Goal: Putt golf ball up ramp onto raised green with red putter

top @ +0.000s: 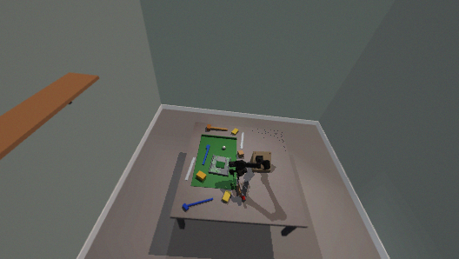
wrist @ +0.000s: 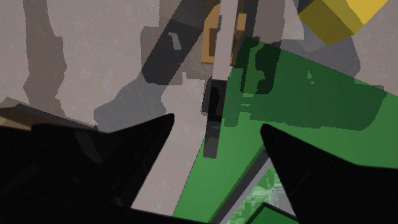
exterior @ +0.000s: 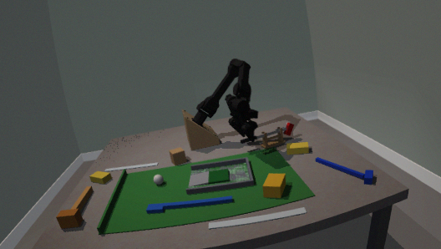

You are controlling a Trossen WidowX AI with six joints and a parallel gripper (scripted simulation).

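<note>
The tan block lies 6 cm behind my gripper tip, 34 cm to the right of it and 4 cm below it. Also, from my gripper tip: red putter: 3 cm behind, 11 cm to the left, 1 cm below; then wooden stand: 3 cm behind, 13 cm to the left, 3 cm below; then green mat: 23 cm ahead, 26 cm to the right, 6 cm below.
</note>
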